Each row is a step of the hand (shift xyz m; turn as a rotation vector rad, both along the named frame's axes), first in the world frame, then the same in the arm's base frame.
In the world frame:
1: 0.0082 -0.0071 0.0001 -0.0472 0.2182 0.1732
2: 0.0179 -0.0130 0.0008 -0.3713 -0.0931 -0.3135
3: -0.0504 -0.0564 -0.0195 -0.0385 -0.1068 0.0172
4: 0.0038 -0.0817 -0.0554 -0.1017 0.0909 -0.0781
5: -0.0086 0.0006 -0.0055 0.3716 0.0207 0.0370
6: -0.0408 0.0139 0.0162 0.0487 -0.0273 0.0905
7: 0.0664 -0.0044 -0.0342 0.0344 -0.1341 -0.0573
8: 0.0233 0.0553 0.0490 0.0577 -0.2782 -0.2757
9: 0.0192 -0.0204 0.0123 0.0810 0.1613 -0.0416
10: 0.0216 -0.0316 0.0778 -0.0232 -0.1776 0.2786
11: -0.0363 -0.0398 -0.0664 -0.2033 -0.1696 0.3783
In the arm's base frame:
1: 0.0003 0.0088 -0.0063 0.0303 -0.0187 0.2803
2: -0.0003 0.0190 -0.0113 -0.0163 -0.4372 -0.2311
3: 0.0378 -0.0415 -0.0543 0.0861 -0.0063 -0.0757
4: 0.0016 -0.0018 -0.0988 -0.0607 -0.1402 0.0368
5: -0.0006 -0.0100 -0.0021 -0.1461 0.3440 0.0151
6: 0.0222 -0.0331 0.0231 0.0590 0.0846 0.0257
7: -0.0514 0.0471 -0.0270 0.0147 0.0355 -0.1448
8: -0.0040 0.0289 0.0718 -0.0774 0.0001 -0.3883
9: 0.0114 0.0262 -0.0110 -0.1513 0.0239 0.1042
10: 0.0639 0.0562 0.0167 0.3068 0.1240 0.0129
11: -0.0112 -0.0505 -0.0681 0.4535 -0.0003 0.0870

